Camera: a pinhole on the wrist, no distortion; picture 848 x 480 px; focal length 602.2 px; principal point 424.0 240.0 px. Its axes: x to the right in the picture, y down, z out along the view. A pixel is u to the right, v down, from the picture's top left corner.
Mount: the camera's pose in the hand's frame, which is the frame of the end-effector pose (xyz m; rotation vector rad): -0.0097 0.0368 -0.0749 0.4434 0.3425 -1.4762
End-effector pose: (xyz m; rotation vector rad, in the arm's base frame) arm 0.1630 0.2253 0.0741 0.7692 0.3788 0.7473
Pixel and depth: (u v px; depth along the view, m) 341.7 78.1 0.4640
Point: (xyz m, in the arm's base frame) 0.3138 -0.1293 0.2146
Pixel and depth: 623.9 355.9 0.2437
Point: 0.3117 0.1253 0.0301
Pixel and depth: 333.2 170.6 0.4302
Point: 0.3436 -0.0525 0.2110
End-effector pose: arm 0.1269 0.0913 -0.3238 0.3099 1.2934 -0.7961
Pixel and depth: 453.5 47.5 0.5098
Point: 0.2073 -0.2225 0.0071
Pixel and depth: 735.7 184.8 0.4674
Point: 0.0072 -0.3039 -0.1220
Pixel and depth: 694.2 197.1 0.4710
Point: 0.0384 -0.3001 -0.1288
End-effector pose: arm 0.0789 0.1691 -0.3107 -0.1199 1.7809 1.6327
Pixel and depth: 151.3 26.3 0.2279
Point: 0.2249 0.2814 -0.2326
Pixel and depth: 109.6 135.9 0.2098
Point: 0.1792 0.2934 -0.2440
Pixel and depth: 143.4 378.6 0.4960
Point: 0.2348 0.6255 -0.3209
